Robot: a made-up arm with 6 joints. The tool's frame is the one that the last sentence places.
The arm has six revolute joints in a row. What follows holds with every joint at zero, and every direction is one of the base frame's.
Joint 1 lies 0.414 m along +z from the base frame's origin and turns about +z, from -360 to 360 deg.
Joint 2 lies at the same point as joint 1 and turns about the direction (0, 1, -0.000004), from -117.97 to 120 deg.
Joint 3 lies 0.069 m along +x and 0.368 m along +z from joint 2 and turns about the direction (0, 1, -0.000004), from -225 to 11 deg.
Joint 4 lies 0.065 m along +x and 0.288 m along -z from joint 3 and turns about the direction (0, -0.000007, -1), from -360 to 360 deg.
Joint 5 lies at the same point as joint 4 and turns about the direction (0, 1, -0.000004), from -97 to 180 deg.
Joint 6 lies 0.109 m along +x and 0.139 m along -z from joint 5 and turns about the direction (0, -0.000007, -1), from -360 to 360 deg.
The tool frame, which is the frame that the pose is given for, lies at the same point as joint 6; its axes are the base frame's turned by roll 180, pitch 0 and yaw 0 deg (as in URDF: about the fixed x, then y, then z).
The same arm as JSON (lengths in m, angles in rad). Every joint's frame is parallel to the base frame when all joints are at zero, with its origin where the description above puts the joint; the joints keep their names.
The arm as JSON. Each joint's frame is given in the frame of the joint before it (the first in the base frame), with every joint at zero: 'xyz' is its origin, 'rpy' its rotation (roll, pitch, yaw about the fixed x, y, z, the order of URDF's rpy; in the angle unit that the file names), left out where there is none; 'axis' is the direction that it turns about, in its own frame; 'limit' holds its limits. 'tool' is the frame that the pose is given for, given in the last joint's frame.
{
  "units": {
    "length": "m",
    "angle": "rad"
  },
  "joints": [
    {
      "name": "joint 1",
      "type": "revolute",
      "origin": {
        "xyz": [
          0.0,
          0.0,
          0.414
        ]
      },
      "axis": [
        0.0,
        0.0,
        1.0
      ],
      "limit": {
        "lower": -6.2832,
        "upper": 6.2832
      }
    },
    {
      "name": "joint 2",
      "type": "revolute",
      "origin": {
        "xyz": [
          0.0,
          0.0,
          0.0
        ]
      },
      "axis": [
        0.0,
        1.0,
        0.0
      ],
      "limit": {
        "lower": -2.059,
        "upper": 2.0944
      }
    },
    {
      "name": "joint 3",
      "type": "revolute",
      "origin": {
        "xyz": [
          0.069,
          0.0,
          0.368
        ]
      },
      "axis": [
        0.0,
        1.0,
        0.0
      ],
      "limit": {
        "lower": -3.927,
        "upper": 0.192
      }
    },
    {
      "name": "joint 4",
      "type": "revolute",
      "origin": {
        "xyz": [
          0.065,
          0.0,
          -0.288
        ]
      },
      "axis": [
        0.0,
        0.0,
        -1.0
      ],
      "limit": {
        "lower": -6.2832,
        "upper": 6.2832
      }
    },
    {
      "name": "joint 5",
      "type": "revolute",
      "origin": {
        "xyz": [
          0.0,
          0.0,
          0.0
        ]
      },
      "axis": [
        0.0,
        1.0,
        0.0
      ],
      "limit": {
        "lower": -1.693,
        "upper": 3.1416
      }
    },
    {
      "name": "joint 6",
      "type": "revolute",
      "origin": {
        "xyz": [
          0.109,
          0.0,
          -0.139
        ]
      },
      "axis": [
        0.0,
        0.0,
        -1.0
      ],
      "limit": {
        "lower": -6.2832,
        "upper": 6.2832
      }
    }
  ],
  "tool": {
    "origin": {
      "xyz": [
        0.0,
        0.0,
        0.0
      ],
      "rpy": [
        3.1416,
        0.0,
        0.0
      ]
    }
  }
}

